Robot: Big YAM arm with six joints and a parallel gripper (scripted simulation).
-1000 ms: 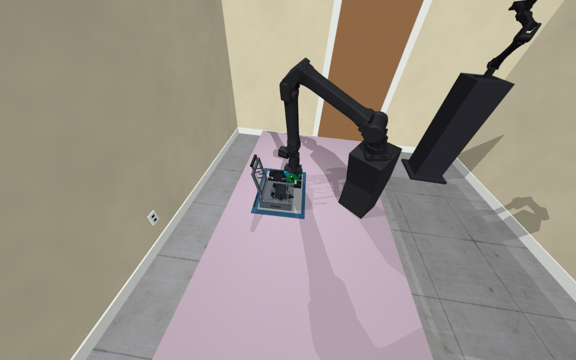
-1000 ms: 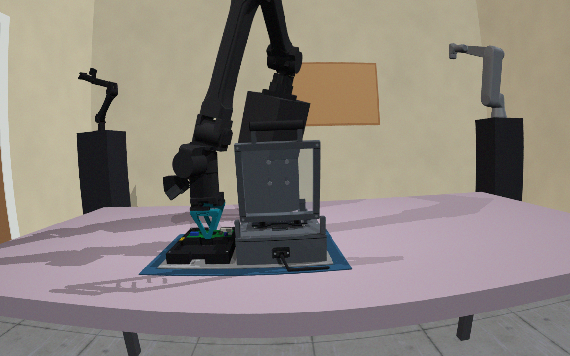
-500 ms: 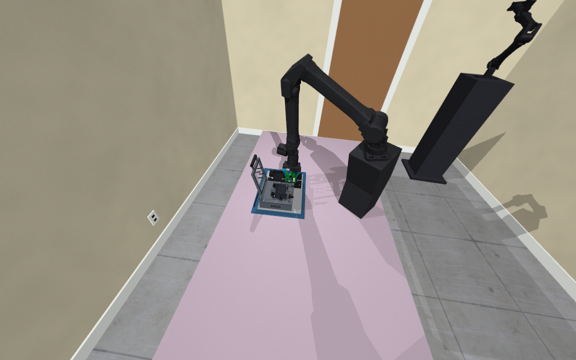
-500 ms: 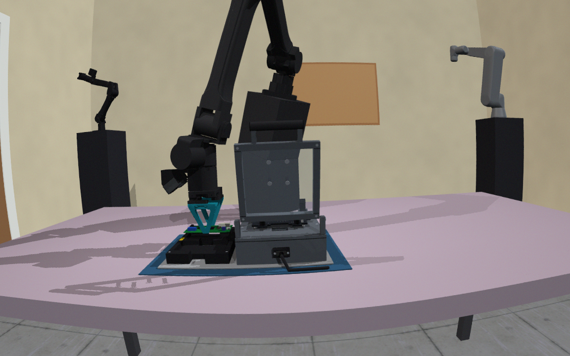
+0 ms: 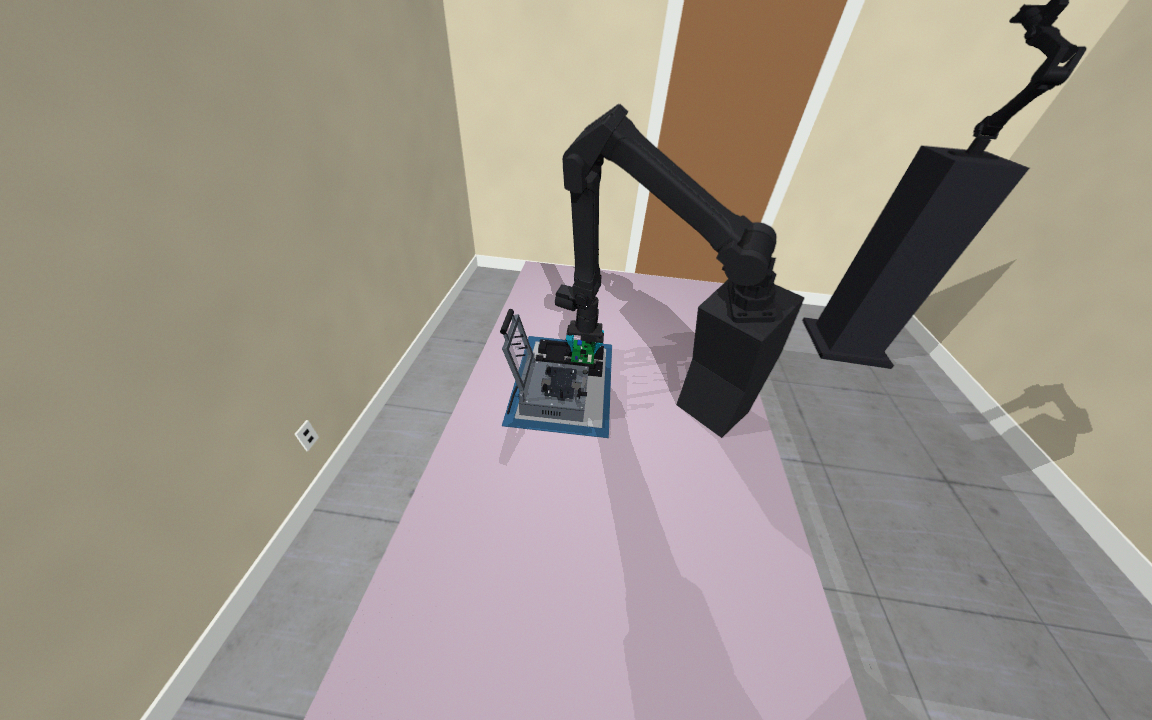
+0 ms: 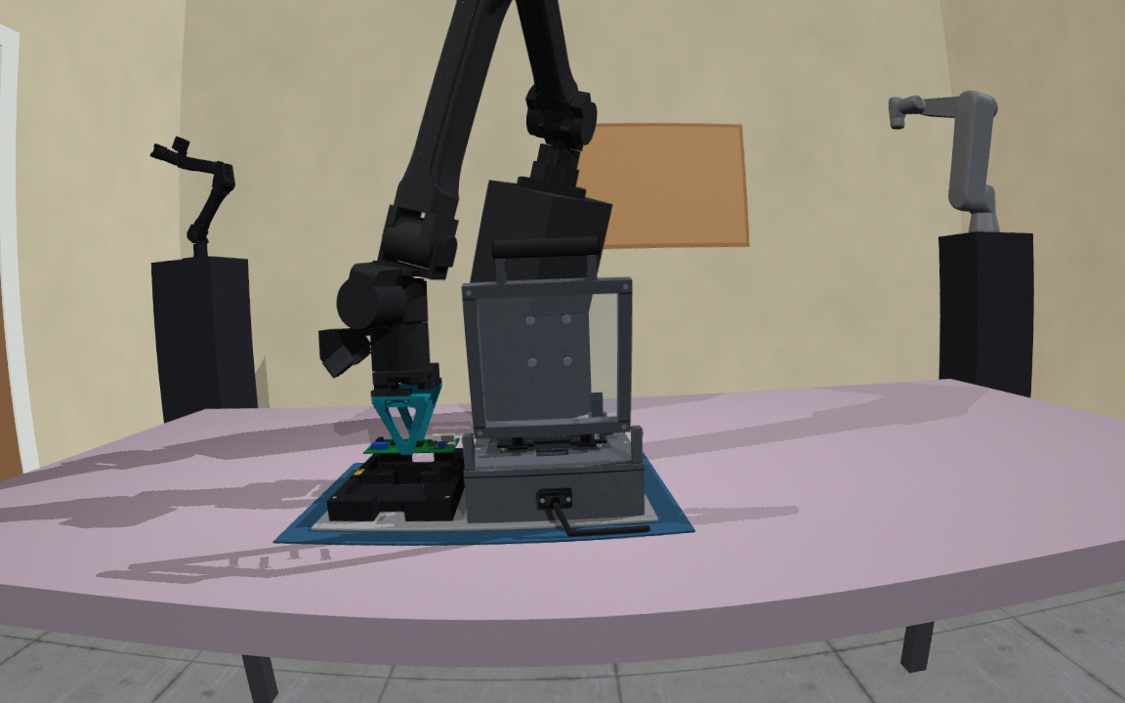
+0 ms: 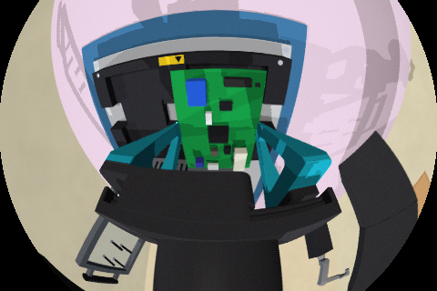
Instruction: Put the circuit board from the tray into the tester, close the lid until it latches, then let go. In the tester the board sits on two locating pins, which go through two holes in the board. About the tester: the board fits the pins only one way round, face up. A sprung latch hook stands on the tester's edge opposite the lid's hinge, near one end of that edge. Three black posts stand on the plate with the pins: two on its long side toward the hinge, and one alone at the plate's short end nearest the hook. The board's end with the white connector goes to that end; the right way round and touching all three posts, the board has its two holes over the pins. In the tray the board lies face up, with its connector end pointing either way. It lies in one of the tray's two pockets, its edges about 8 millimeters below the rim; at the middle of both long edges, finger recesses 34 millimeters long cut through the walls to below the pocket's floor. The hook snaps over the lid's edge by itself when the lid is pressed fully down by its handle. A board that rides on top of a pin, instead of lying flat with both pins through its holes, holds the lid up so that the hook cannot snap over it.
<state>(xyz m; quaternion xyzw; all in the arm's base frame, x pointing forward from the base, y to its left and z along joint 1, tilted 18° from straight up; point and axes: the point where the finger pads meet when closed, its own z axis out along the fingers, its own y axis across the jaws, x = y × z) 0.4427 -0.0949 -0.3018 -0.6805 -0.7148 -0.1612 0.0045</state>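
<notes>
My hand is right at the green circuit board. From my hand the other things lie so: pin plate (40 mm ahead, 180 mm to the left, 20 mm above); lid (160 mm ahead, 180 mm to the left, 130 mm above).
</notes>
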